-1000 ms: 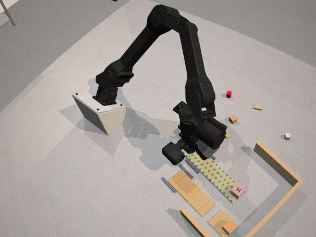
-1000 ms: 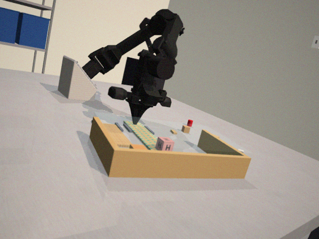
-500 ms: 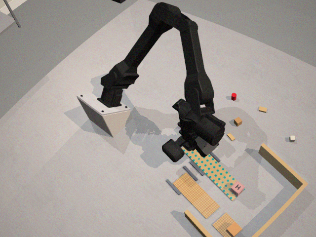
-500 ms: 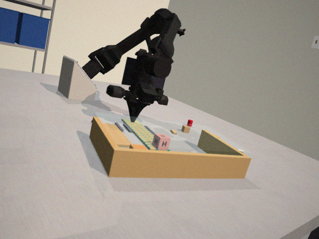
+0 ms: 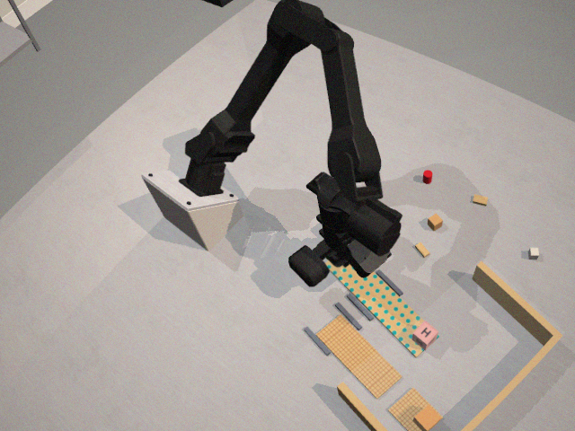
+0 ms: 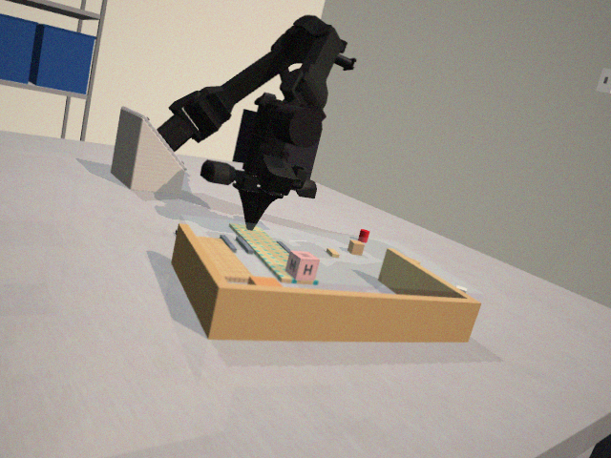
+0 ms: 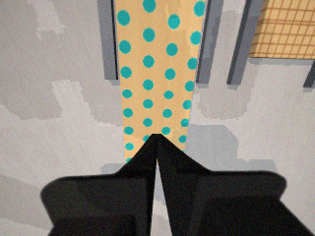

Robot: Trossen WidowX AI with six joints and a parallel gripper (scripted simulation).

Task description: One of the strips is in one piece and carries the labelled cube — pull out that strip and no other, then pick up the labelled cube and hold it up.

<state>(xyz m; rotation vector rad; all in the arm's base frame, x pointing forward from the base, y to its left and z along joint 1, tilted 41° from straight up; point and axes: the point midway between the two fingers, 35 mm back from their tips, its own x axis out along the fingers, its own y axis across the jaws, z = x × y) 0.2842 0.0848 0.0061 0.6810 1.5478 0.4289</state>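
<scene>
Now: gripper tip 90 mm short of the dotted strip and 20 mm to the left of it. From my gripper tip the other things lie so: white cube 270 mm ahead, 230 mm to the left.
</scene>
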